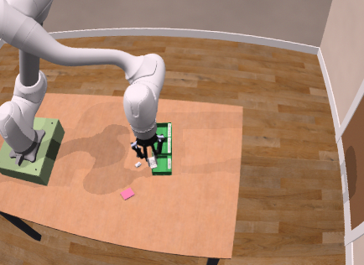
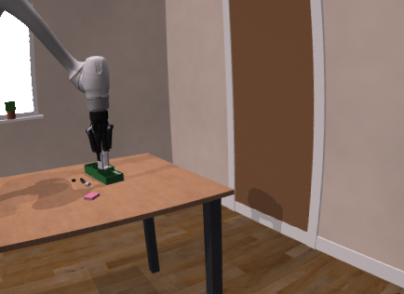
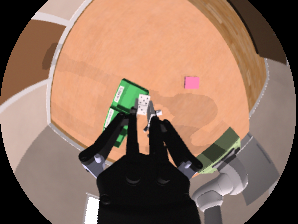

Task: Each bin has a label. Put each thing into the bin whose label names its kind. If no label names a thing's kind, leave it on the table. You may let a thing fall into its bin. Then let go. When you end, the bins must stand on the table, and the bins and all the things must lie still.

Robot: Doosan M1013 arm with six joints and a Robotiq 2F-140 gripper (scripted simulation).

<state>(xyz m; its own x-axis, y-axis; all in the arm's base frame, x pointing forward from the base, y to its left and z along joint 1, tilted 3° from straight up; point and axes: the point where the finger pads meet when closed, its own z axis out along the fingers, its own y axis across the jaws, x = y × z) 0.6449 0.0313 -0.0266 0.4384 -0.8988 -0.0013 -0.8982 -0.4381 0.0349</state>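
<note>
The small white piece lies 9 cm below my hand, 7 cm behind it and 2 cm to the left of it. Also, from my hand: white thing (3 cm below); black bar (9 cm below, 9 cm behind, 8 cm to the left); pink block (13 cm to the right, 10 cm below, 9 cm behind).
</note>
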